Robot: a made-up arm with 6 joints. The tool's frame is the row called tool. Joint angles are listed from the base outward.
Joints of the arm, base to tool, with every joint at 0 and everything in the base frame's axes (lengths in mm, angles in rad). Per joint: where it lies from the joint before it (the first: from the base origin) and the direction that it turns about. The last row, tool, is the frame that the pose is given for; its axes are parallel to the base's.
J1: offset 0.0 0.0 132.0 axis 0 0 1
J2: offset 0.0 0.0 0.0 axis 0 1 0
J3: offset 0.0 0.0 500.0 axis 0 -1 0
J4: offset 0.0 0.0 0.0 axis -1 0 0
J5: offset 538.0 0.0 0.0 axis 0 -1 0
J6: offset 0.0 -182.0 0.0 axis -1 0 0
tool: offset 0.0 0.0 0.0
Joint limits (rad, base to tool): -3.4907..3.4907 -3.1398..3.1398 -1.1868..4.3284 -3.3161..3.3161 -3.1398..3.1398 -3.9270..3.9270
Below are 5 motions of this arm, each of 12 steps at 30 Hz.
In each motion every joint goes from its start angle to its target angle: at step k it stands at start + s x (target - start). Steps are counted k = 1, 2, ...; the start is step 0. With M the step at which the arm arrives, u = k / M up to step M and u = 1 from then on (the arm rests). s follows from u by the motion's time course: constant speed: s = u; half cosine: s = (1 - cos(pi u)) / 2; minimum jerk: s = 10 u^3 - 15 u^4 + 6 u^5.
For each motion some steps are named. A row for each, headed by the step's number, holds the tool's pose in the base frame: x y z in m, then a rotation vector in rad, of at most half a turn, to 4 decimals.
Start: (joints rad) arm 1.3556 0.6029 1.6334 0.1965 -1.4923 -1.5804
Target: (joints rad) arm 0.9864 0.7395 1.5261 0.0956 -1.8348 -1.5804
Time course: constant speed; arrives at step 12
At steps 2, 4, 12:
2: 0.3255 0.4906 1.0049 0.9948 1.1210 0.4743
4: 0.3656 0.4982 0.9851 0.9610 1.1441 0.3585
12: 0.5398 0.4877 0.8946 0.8433 1.2515 -0.1084

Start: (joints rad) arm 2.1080 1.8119 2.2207 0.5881 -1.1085 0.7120
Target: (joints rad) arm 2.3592 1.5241 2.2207 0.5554 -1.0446 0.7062
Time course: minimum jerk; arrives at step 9
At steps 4, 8, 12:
4: -0.4199 0.8245 0.4232 -1.2692 -0.7602 1.6487
8: -0.4932 0.7117 0.5714 -0.9960 -0.9117 1.7631
12: -0.4942 0.7093 0.5741 -0.9904 -0.9143 1.7652

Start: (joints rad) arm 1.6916 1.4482 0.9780 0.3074 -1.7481 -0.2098
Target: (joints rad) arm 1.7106 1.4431 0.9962 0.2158 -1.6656 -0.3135
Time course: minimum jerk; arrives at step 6
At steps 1, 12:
1: 0.0511 1.0144 -0.0015 -1.7406 1.2955 0.5391
12: 0.0370 1.0130 -0.0017 -1.5779 1.3363 0.6032

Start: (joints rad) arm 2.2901 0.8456 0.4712 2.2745 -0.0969 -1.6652
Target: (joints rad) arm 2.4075 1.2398 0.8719 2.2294 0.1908 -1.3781
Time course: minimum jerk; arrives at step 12
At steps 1, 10, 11, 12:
1: -0.6993 0.6189 0.3953 -0.6908 -0.5384 2.2024
10: -0.8327 0.6068 0.2416 -0.8899 -0.8261 2.5205
11: -0.8362 0.6053 0.2362 -0.8945 -0.8369 2.5305
12: -0.8368 0.6051 0.2353 -0.8952 -0.8387 2.5322

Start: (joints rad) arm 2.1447 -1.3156 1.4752 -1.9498 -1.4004 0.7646
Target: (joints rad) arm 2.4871 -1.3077 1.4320 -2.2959 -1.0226 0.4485
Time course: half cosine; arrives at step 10
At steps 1, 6, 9, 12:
1: 0.4544 -0.8151 0.6020 -0.7010 1.9635 -1.2131
6: 0.5905 -0.7205 0.6011 -0.8298 1.3747 -1.0955
9: 0.6553 -0.6633 0.5981 -0.8204 1.0865 -0.9968
12: 0.6601 -0.6586 0.5978 -0.8178 1.0652 -0.9883

